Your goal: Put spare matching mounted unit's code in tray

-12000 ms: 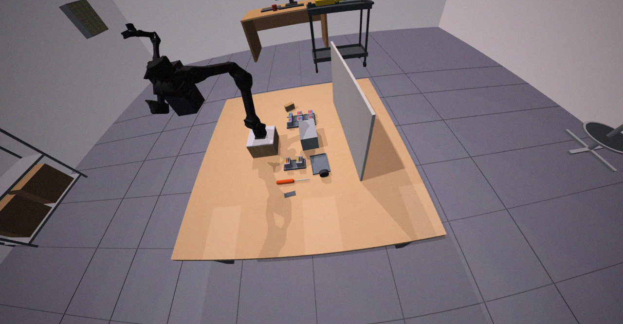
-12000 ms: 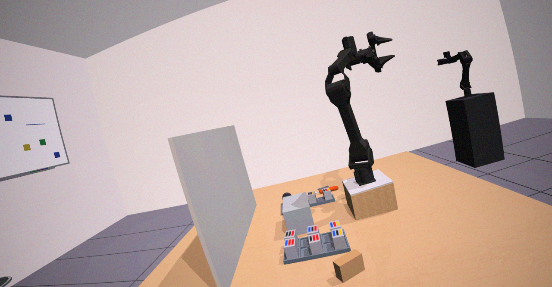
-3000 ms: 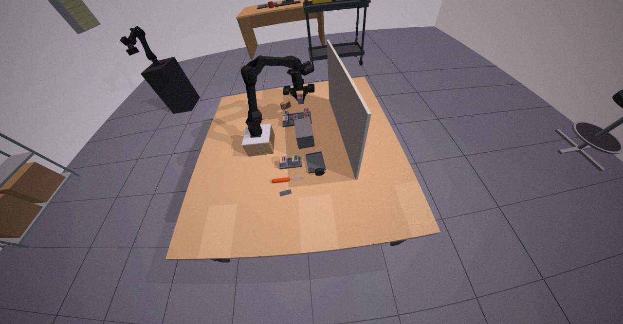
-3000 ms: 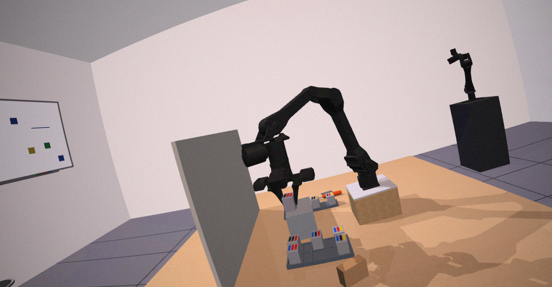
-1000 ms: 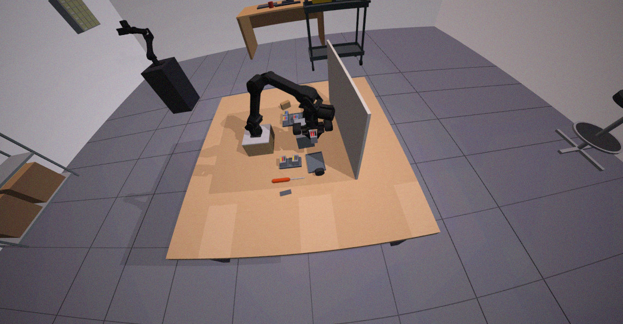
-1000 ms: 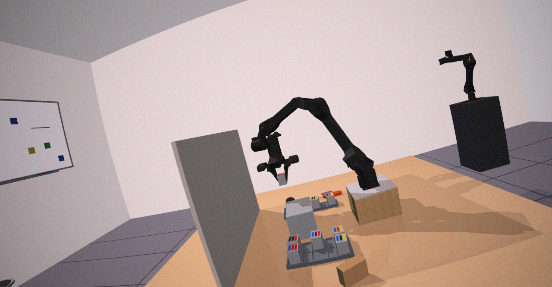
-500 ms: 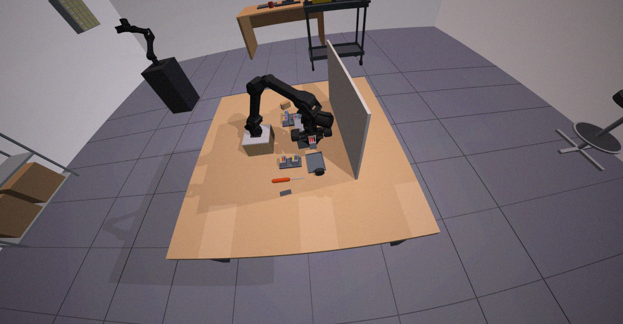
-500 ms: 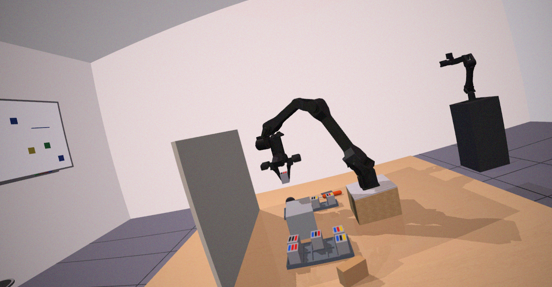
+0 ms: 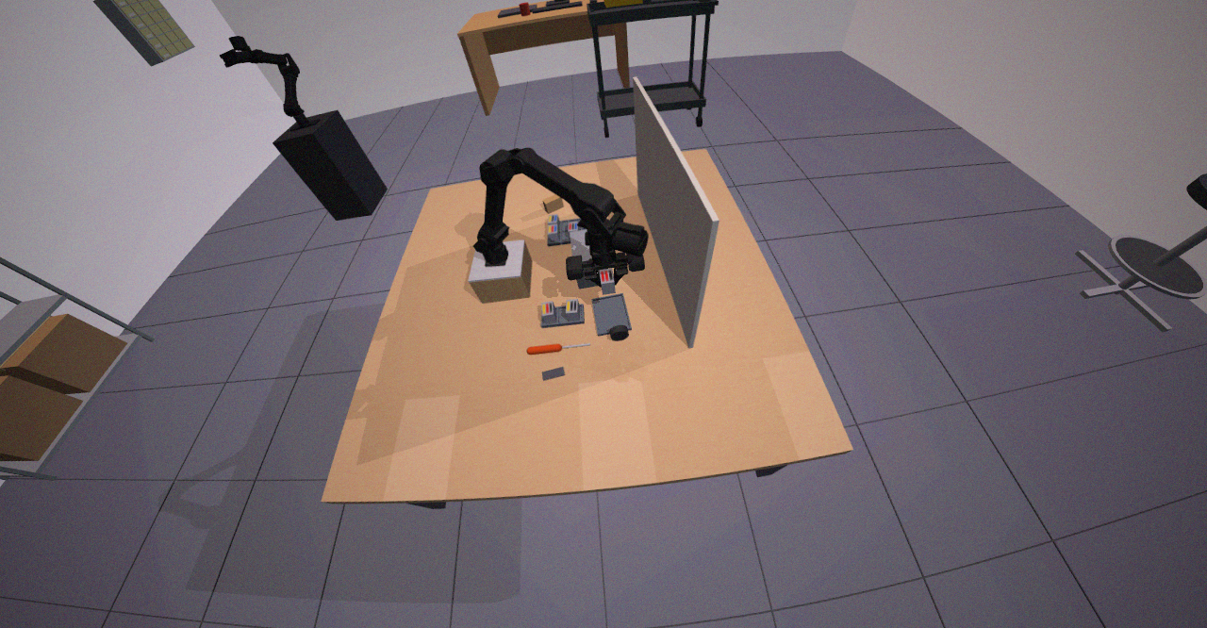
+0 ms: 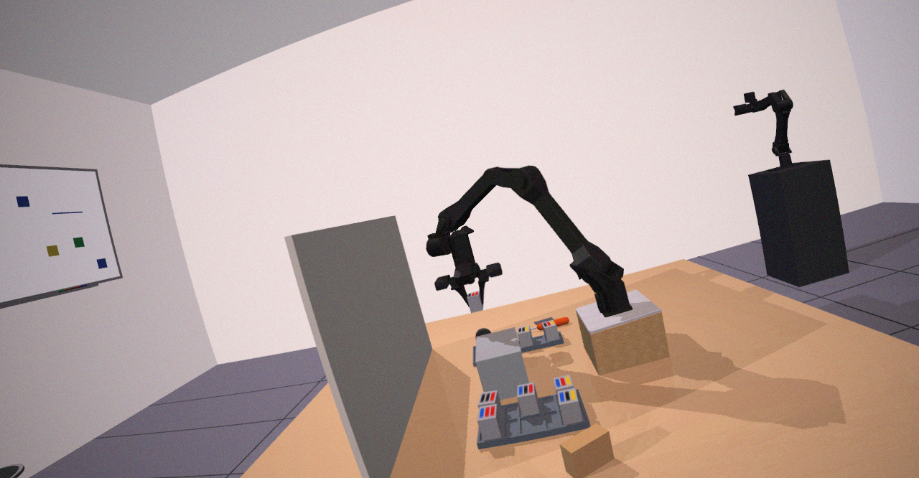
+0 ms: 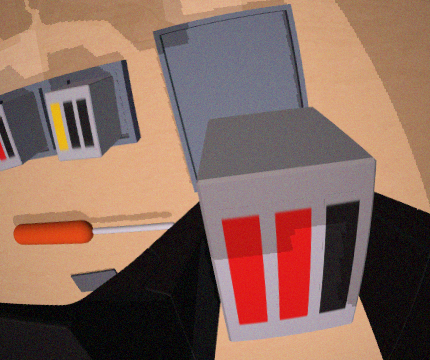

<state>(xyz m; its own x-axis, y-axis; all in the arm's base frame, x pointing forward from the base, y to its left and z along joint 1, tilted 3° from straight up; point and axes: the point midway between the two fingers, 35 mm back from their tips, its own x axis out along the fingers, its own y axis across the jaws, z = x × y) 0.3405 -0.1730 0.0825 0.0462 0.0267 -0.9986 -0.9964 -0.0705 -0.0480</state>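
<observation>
My gripper tip is now 140 mm above the dark tray. From my gripper tip the other things lie so: black tape roll (20 mm ahead, 80 mm to the right, 120 mm below); grey mounted unit (60 mm behind, 200 mm to the left, 90 mm below); rack (150 mm behind, 10 mm to the left, 140 mm below).
</observation>
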